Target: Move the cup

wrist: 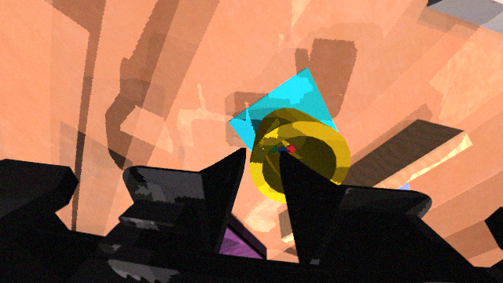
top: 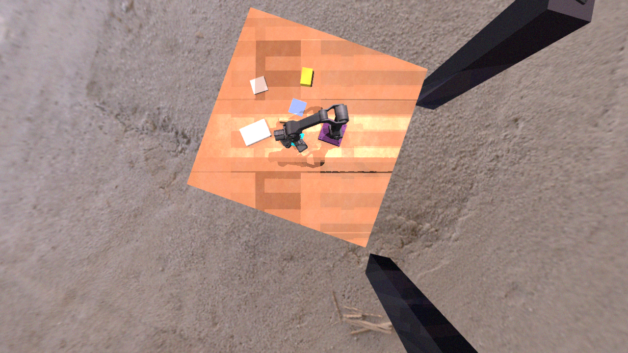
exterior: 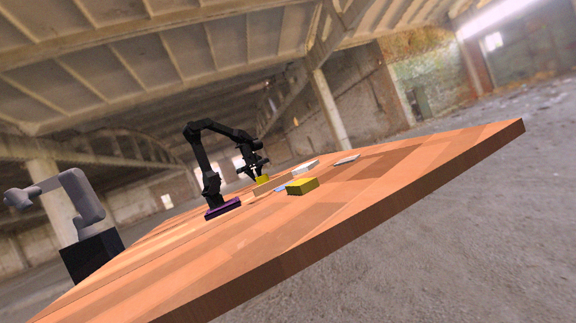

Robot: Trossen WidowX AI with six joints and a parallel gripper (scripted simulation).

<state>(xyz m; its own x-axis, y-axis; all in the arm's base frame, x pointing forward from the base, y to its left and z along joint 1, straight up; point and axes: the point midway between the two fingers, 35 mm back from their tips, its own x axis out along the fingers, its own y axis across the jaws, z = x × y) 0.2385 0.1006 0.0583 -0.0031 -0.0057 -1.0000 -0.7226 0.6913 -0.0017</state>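
Now: the yellow cup 20 mm to the right of my gripper tip, 20 mm below it and 20 mm ahead of it. The rest, counted from my gripper tip: red marble (40 mm below, 30 mm to the right, 20 mm ahead); low wooden bar (120 mm to the right, 40 mm below, 40 mm ahead); cyan pad (60 mm below, 20 mm to the right, 20 mm ahead).
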